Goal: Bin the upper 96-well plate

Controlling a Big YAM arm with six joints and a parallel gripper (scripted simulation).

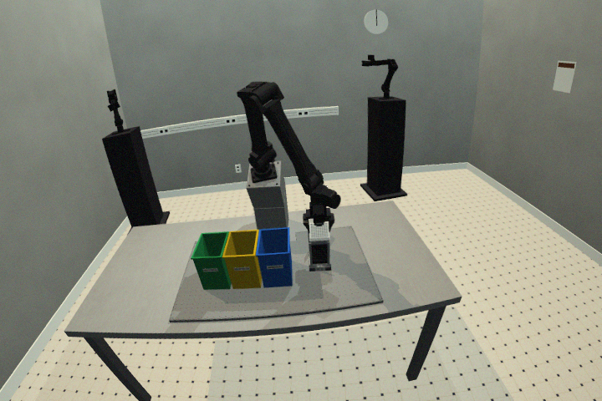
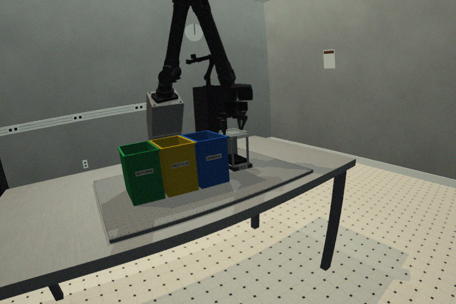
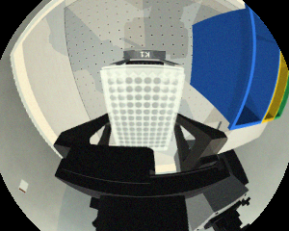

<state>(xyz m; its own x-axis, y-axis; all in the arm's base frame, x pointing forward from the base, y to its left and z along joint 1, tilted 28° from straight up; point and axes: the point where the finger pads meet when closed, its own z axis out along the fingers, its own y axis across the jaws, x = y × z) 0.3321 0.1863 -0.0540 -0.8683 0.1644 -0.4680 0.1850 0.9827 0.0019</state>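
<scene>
My hand is 50 mm short of the blue general bin, 200 mm to the left of it and 70 mm above it. Round my hand: yellow bin 30 mm ahead, 330 mm to the right, 70 mm below; then white 96-well plate right at my hand; then green bin 10 mm ahead, 460 mm to the right, 70 mm below.
</scene>
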